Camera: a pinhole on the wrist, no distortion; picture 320 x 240 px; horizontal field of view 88.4 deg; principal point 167.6 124.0 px. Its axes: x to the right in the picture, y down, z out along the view. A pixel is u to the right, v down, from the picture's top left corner.
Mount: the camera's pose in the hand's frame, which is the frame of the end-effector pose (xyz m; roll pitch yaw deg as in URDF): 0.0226 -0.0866 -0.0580 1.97 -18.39 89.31
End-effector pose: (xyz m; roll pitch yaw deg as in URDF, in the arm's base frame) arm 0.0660 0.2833 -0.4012 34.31 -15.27 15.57
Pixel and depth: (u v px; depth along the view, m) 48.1 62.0 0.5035
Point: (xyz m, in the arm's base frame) 0.4725 -0.2861 -0.4273
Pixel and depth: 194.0 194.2 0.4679
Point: -0.0492 -0.1318 -0.2009
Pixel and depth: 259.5 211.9 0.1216
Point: 0.0482 0.1792 -0.3796
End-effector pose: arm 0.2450 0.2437 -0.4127 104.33 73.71 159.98
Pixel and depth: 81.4 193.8 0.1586
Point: 0.4637 0.1778 -0.4369
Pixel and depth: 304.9 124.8 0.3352
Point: 0.3715 0.5759 -0.4501
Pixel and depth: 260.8 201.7 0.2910
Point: 0.4420 0.4492 -0.3379
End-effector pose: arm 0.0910 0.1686 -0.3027 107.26 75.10 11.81
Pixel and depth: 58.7 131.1 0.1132
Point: -0.0926 0.1636 -0.3718
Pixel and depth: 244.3 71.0 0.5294
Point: 0.0813 -0.3312 -0.5519
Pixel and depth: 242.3 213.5 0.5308
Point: -0.0407 -0.3692 -0.1107
